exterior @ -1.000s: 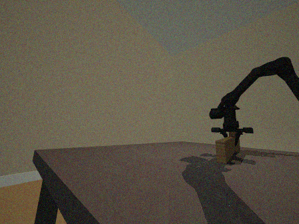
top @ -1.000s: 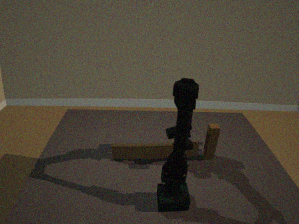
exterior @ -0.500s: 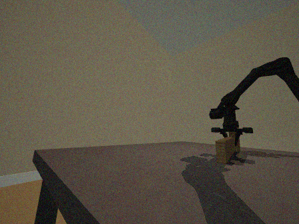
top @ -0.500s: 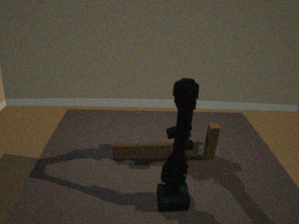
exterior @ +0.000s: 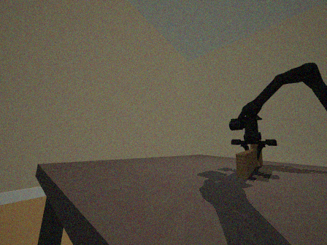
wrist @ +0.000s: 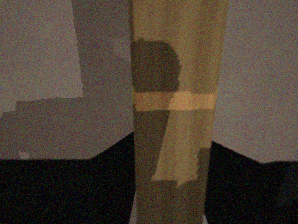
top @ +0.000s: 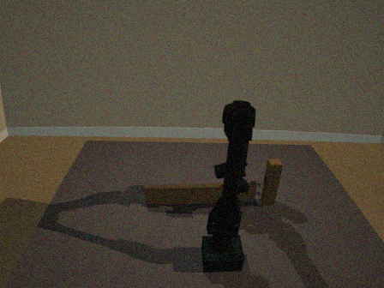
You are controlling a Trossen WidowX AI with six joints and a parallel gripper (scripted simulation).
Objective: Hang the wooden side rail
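My gripper tip is now 10 mm past the headboard post, 140 mm to the left of it and 40 mm below it.
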